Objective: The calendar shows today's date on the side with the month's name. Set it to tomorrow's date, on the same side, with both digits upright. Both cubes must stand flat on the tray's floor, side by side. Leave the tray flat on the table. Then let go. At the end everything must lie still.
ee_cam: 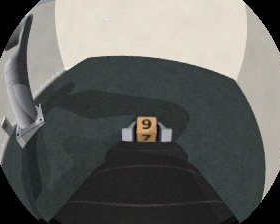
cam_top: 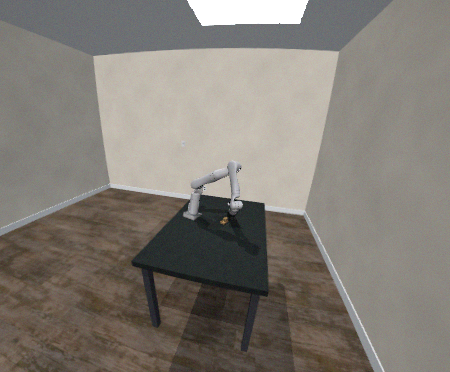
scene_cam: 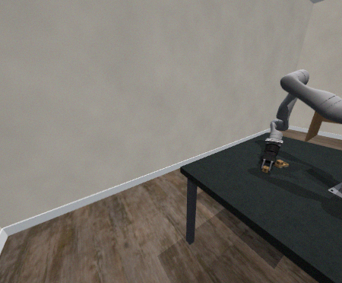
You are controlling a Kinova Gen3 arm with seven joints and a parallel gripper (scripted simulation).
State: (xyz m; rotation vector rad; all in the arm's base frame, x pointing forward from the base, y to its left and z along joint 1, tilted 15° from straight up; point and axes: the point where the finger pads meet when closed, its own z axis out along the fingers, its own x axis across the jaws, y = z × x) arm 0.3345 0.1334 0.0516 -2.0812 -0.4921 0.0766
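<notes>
My gripper is now 10 mm to the right of the wooden date cube and 10 mm above it.
</notes>
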